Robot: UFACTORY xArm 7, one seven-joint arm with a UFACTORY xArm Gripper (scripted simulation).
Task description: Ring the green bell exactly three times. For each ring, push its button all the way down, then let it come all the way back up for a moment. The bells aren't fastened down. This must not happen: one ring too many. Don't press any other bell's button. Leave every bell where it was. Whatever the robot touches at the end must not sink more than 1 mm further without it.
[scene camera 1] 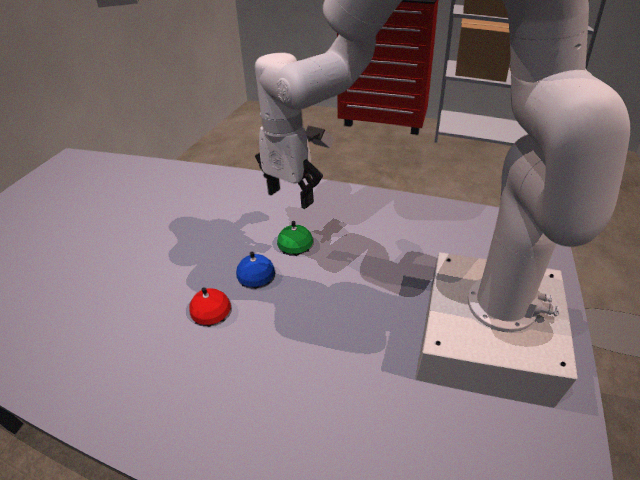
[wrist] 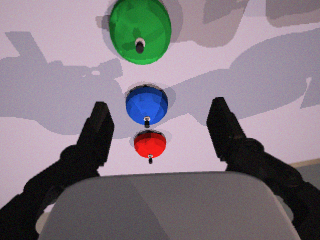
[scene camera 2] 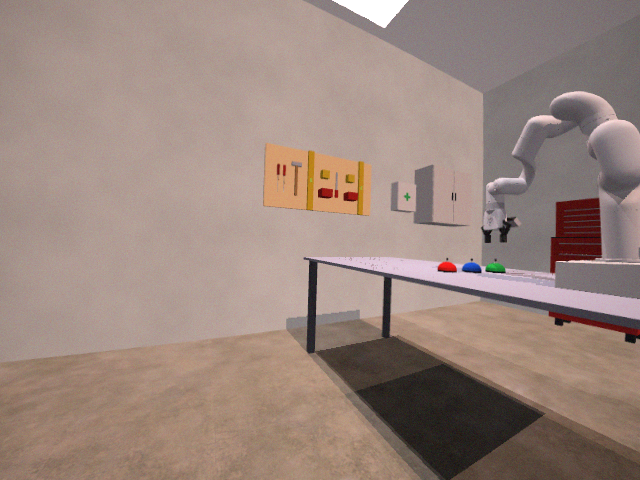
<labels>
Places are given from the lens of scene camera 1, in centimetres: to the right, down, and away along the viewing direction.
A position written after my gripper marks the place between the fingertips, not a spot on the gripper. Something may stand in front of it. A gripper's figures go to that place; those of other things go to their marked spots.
my gripper (scene camera 1: pixel 290 198): -6, -9, 84
green bell (scene camera 1: pixel 295 241): -6, 0, 92
red bell (scene camera 1: pixel 212 306): -21, 13, 77
blue bell (scene camera 1: pixel 254 270): -14, 6, 84
The marked spots on the red bell and the green bell are 25 cm apart.
</labels>
